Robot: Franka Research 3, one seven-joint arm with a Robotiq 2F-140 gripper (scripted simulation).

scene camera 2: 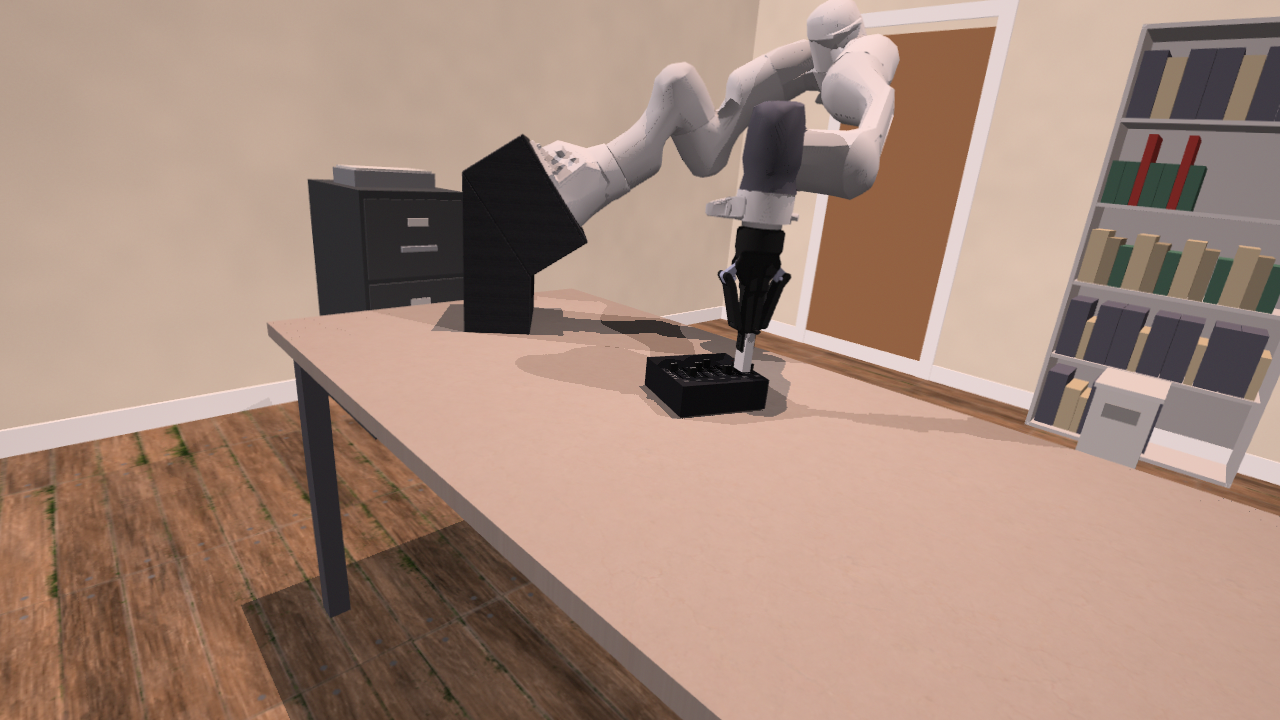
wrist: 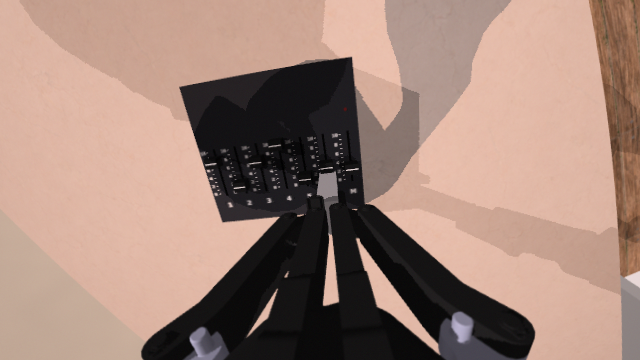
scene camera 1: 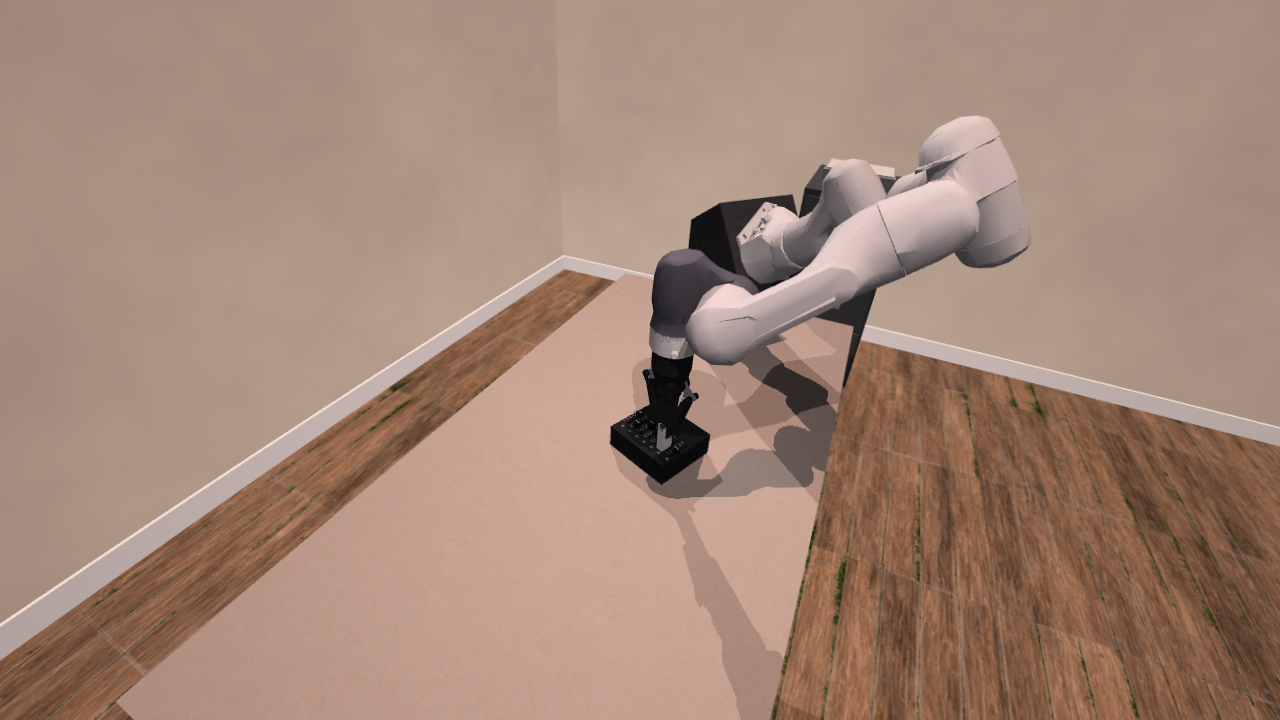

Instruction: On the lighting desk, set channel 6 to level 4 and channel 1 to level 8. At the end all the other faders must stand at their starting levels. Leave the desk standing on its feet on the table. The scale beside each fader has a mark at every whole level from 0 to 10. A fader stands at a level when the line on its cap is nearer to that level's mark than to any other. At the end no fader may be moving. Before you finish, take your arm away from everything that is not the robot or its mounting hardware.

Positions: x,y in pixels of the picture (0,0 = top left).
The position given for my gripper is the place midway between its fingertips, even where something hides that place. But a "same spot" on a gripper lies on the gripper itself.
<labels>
my gripper: scene camera 2; wrist 329,184; scene camera 1
same spot on my gripper: (scene camera 2: pixel 747 332) = (scene camera 1: pixel 659 422)
</labels>
